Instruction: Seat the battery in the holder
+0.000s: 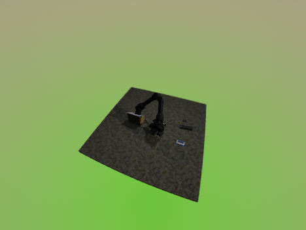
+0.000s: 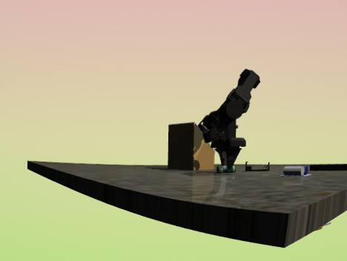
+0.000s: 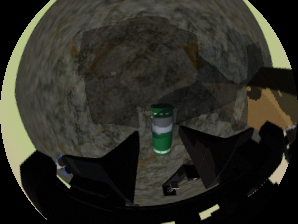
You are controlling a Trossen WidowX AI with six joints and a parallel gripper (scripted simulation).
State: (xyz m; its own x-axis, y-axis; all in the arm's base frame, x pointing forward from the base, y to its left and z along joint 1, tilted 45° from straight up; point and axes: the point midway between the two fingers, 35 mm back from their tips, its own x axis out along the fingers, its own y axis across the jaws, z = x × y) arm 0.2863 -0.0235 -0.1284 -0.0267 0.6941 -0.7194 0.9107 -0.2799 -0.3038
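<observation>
My gripper tip is right at the white battery. Also, from my gripper tip: battery door: 28 cm ahead, 33 cm to the left, 1 cm below; then black remote: 32 cm ahead, 23 cm to the left.
</observation>
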